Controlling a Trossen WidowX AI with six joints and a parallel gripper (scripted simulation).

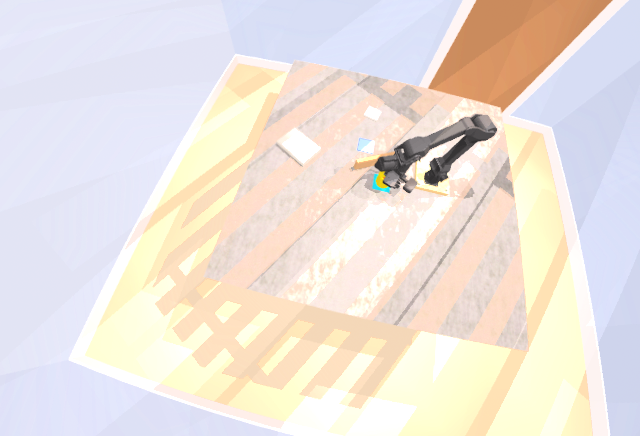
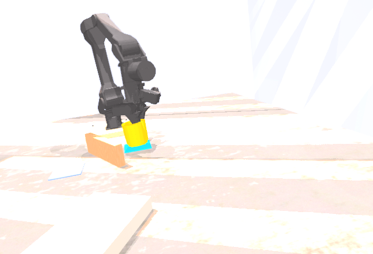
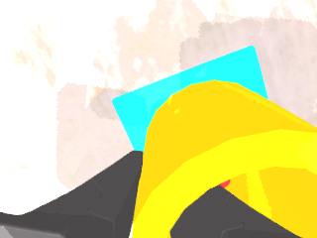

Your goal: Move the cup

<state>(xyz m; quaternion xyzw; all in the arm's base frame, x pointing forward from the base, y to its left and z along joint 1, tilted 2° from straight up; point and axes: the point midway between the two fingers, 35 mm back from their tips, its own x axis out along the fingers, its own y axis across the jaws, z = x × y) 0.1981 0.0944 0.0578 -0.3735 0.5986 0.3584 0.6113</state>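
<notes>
The cyan pad is 3 cm ahead of my gripper tip, 2 cm to the right of it and 5 cm below it. Round my gripper tip: yellow cup (2 cm ahead, 1 cm to the right); wooden block (8 cm ahead, 11 cm to the right, 2 cm below); red marble (3 cm ahead, 3 cm to the right, 2 cm below).
</notes>
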